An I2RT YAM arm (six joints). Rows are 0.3 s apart.
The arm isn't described. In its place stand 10 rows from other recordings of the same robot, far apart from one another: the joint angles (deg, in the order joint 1, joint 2, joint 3, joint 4, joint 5, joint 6), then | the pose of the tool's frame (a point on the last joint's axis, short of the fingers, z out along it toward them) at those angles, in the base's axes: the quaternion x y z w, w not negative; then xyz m.
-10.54 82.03 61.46 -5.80 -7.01 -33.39 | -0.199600 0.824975 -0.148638 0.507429 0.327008 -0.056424 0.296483
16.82 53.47 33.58 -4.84 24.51 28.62 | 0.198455 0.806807 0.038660 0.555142 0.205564 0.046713 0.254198
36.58 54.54 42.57 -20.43 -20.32 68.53 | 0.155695 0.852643 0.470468 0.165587 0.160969 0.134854 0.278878
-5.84 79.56 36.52 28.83 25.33 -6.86 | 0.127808 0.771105 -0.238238 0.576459 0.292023 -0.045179 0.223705
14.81 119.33 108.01 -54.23 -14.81 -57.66 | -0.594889 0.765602 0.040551 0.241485 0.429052 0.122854 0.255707
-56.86 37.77 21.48 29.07 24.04 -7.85 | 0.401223 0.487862 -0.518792 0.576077 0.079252 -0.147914 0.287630
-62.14 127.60 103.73 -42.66 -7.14 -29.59 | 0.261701 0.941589 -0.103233 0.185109 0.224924 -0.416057 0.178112
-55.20 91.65 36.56 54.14 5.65 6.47 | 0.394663 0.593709 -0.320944 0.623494 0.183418 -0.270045 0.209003
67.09 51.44 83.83 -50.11 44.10 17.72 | -0.111427 0.772574 0.144759 0.608078 0.071489 0.105516 0.471540
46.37 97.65 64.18 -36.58 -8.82 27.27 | -0.176051 0.966149 0.164127 0.092869 0.223651 0.242522 0.187458
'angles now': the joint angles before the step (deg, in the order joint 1, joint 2, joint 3, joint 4, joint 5, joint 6). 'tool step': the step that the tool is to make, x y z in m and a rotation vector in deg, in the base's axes. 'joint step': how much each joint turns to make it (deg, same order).
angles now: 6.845 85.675 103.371 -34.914 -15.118 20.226
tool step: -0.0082 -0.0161 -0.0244 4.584 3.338 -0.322
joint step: -3.259 -4.184 -9.209 3.271 -4.303 3.891
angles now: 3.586 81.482 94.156 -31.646 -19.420 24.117
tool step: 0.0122 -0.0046 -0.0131 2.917 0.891 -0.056
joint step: -1.167 1.191 -2.384 3.747 -2.009 2.604
